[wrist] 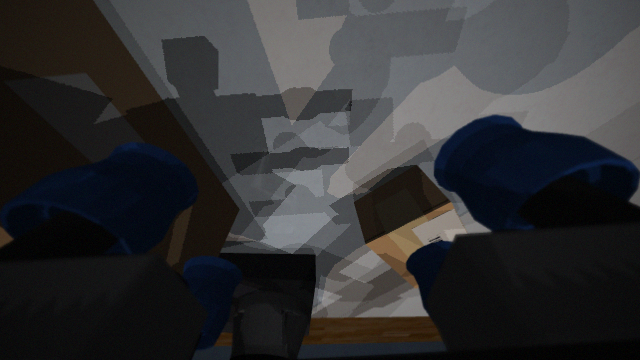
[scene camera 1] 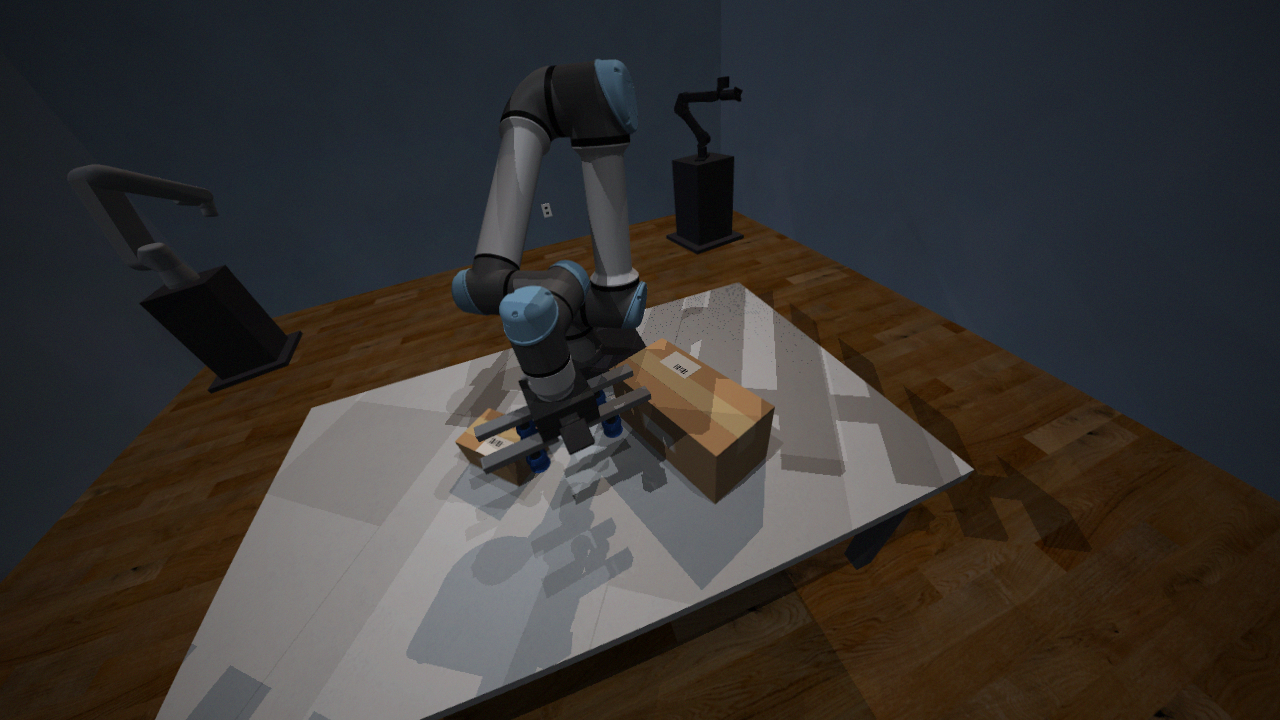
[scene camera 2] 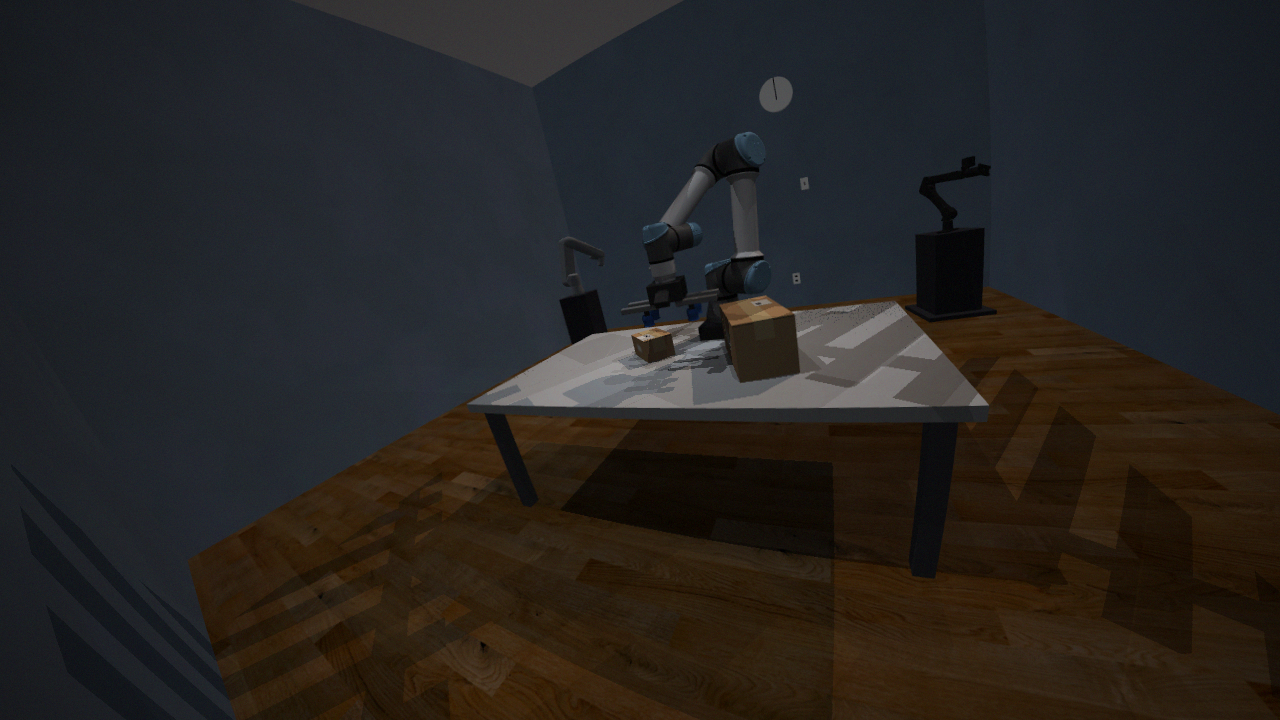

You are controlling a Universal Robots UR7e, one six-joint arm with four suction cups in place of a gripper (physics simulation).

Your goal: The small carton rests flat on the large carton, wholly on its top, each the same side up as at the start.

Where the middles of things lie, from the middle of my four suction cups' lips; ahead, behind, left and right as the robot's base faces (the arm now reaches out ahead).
The small carton (scene camera 1: 473, 450) is 160 mm behind my suction cup, 140 mm to the right of it and 130 mm below it. The rest, counted from my suction cup: large carton (scene camera 1: 712, 430) 20 mm ahead, 240 mm to the left, 90 mm below.
